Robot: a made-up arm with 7 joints.
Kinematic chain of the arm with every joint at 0, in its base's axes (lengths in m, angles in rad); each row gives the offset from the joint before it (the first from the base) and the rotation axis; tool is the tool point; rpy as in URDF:
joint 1: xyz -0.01 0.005 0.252 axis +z
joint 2: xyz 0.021 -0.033 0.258 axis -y
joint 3: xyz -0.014 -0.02 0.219 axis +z
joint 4: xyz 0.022 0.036 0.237 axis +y
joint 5: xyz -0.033 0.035 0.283 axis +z
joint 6: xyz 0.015 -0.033 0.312 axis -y
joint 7: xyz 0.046 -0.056 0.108 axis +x
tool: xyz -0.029 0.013 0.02 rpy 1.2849 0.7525 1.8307
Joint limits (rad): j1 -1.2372..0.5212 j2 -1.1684..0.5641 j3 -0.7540..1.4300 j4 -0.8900..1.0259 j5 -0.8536..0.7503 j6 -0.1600..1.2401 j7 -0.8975..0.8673
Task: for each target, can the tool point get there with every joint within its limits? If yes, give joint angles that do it. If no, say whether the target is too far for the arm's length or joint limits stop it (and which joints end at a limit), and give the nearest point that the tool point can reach.
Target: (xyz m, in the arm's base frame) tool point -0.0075 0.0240 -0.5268
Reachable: no: joint limits stop it (at a limit: joint 1, joint 2, joint 4, joint 5, joint 6, joint 7) | nearest point 0.8492 0.4923 0.2031 | short by 1.219 m
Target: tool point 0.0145 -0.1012 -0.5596
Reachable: no: joint limits stop it (at a limit: joint 1, joint 2, joint 4, joint 5, joint 6, joint 7) | nearest point 0.2891 -0.9372 0.2020 | short by 1.164 m
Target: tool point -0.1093 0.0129 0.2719
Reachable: no: joint limits stop it (at a limit: joint 2, joint 4, joint 6, joint 7) | nearest point -0.8810 0.0743 0.8167 | short by 0.947 m
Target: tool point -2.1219 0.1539 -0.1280
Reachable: no: too far | nearest point -0.9418 0.0707 0.8332 | short by 1.524 m
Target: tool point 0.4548 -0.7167 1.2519
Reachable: yes | joints -0.8501 -0.6342 -0.1863 0.4340 0.6062 1.0322 -0.5866
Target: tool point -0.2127 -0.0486 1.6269
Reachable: yes | joints -0.5437 -0.1312 0.3405 -0.5029 0.0993 -0.0369 -0.5300
